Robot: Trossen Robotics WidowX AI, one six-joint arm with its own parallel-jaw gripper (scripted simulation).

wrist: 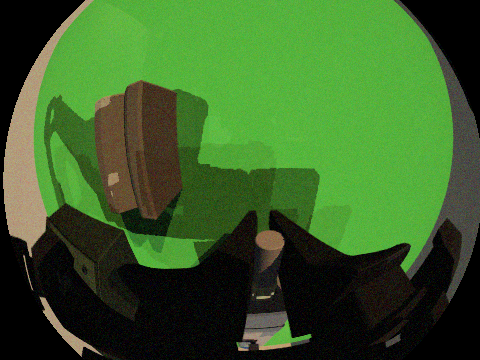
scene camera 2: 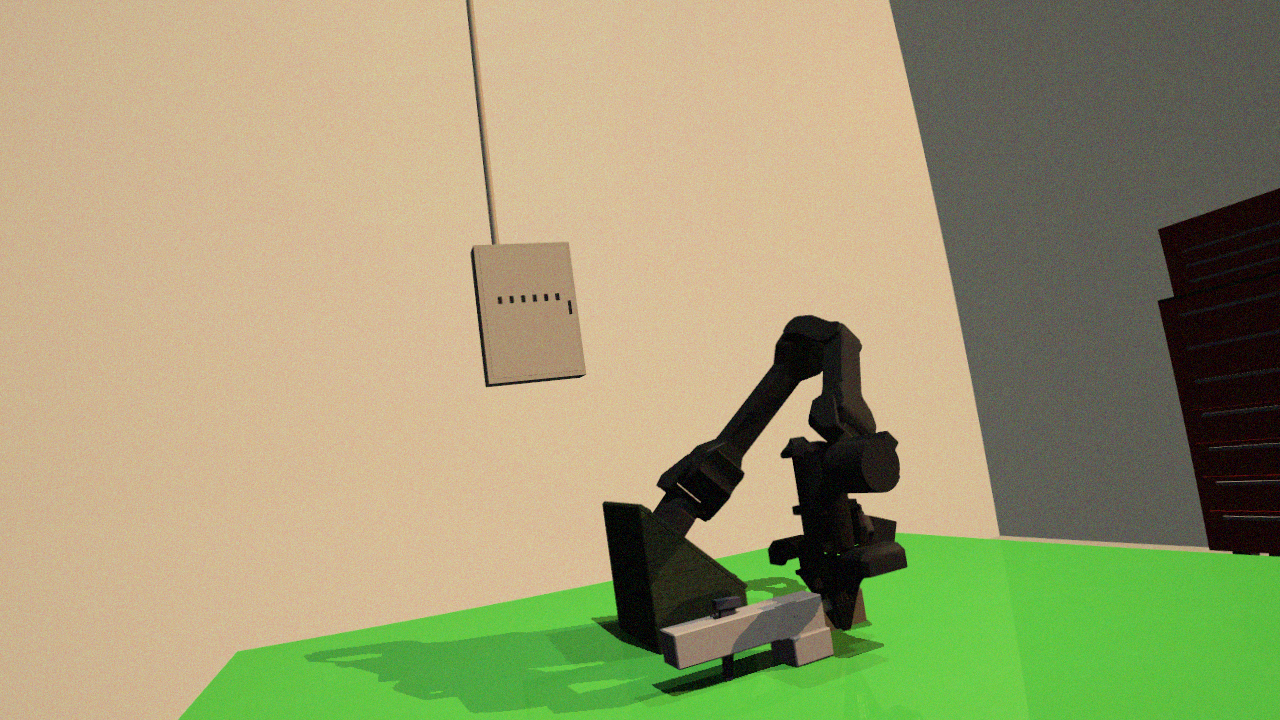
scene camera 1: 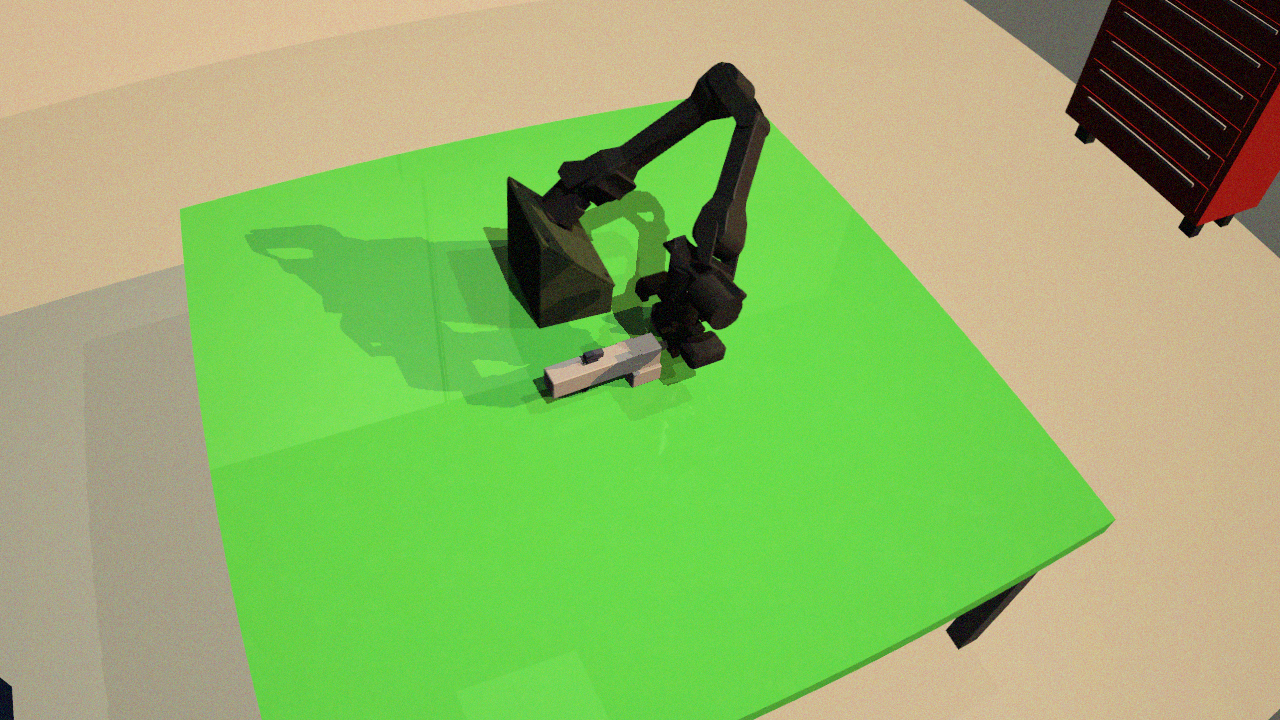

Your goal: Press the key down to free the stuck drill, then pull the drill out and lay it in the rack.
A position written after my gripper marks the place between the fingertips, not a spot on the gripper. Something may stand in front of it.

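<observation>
My gripper [scene camera 2: 843,628]; a dark key [scene camera 2: 726,606]; a grey block [scene camera 2: 793,624]. My gripper [wrist: 262,216], carrying a drill [wrist: 269,245]; the grey block [wrist: 265,318]; a brown rack [wrist: 135,132]. My gripper [scene camera 1: 672,354]; the grey block [scene camera 1: 638,358].
</observation>
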